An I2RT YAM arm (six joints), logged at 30 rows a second.
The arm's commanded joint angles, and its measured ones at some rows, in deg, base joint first. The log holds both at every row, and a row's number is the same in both.
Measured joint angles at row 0:
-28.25 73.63 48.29 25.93 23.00 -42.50
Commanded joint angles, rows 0 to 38:
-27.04 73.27 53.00 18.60 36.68 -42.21
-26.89 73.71 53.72 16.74 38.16 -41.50
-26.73 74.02 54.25 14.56 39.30 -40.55
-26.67 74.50 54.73 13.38 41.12 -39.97
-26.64 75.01 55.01 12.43 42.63 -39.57
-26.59 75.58 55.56 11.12 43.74 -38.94
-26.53 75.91 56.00 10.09 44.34 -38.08
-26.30 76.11 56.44 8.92 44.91 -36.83
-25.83 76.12 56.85 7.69 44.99 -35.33
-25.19 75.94 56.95 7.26 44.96 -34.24
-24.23 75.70 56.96 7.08 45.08 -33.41
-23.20 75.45 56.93 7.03 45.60 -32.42
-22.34 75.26 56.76 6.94 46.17 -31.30
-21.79 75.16 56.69 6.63 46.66 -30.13
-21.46 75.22 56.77 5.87 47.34 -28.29
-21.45 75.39 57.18 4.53 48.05 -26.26
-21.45 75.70 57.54 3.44 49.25 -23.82
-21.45 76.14 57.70 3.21 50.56 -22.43
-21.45 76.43 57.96 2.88 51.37 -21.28
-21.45 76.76 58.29 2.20 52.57 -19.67
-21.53 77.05 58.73 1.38 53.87 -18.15
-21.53 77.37 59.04 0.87 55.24 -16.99
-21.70 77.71 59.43 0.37 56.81 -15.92
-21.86 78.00 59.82 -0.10 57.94 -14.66
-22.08 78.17 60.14 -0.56 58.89 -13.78
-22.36 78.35 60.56 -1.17 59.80 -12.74
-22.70 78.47 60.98 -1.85 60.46 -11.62
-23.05 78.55 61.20 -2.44 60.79 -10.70
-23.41 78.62 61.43 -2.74 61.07 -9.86
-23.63 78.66 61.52 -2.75 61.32 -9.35
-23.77 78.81 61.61 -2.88 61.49 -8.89
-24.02 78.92 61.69 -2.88 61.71 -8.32
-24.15 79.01 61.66 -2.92 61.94 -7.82
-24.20 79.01 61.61 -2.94 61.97 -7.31
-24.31 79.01 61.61 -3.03 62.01 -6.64
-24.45 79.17 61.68 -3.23 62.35 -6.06
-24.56 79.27 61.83 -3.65 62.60 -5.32
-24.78 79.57 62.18 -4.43 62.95 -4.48
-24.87 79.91 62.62 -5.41 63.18 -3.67
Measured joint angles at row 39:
-24.51 79.96 58.89 -5.52 58.83 -8.12
